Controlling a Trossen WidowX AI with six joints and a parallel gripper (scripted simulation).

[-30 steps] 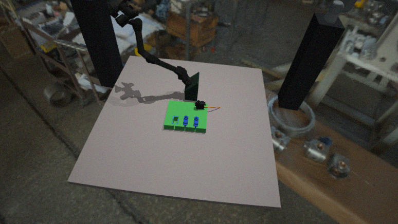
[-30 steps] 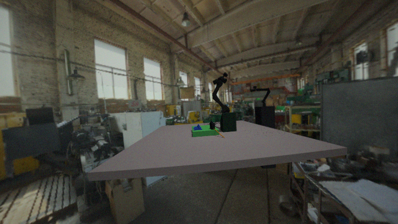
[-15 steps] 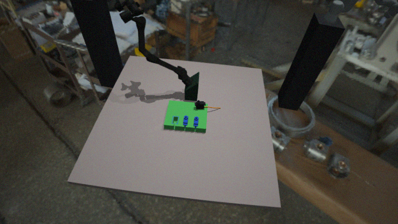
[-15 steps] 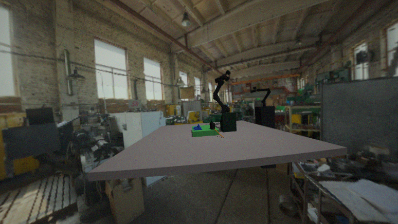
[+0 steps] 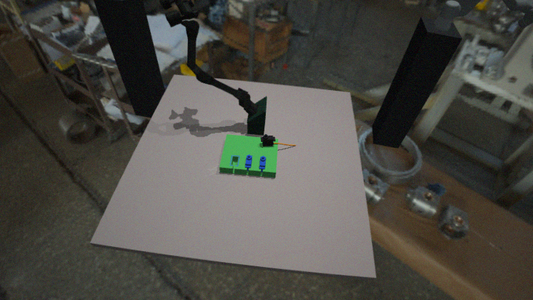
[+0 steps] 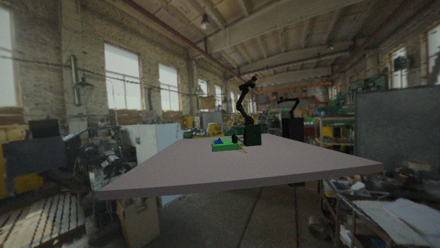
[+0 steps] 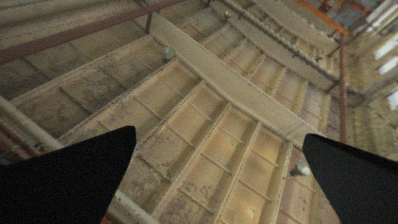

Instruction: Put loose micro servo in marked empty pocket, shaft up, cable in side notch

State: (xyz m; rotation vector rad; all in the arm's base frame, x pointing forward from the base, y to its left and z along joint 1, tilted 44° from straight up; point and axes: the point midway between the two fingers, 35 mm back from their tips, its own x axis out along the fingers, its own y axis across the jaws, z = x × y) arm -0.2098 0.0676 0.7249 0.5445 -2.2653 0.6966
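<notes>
Now: the deck 71 cm below my gripper tip, 50 cm to the left of it and 37 cm ahead of it.
</notes>
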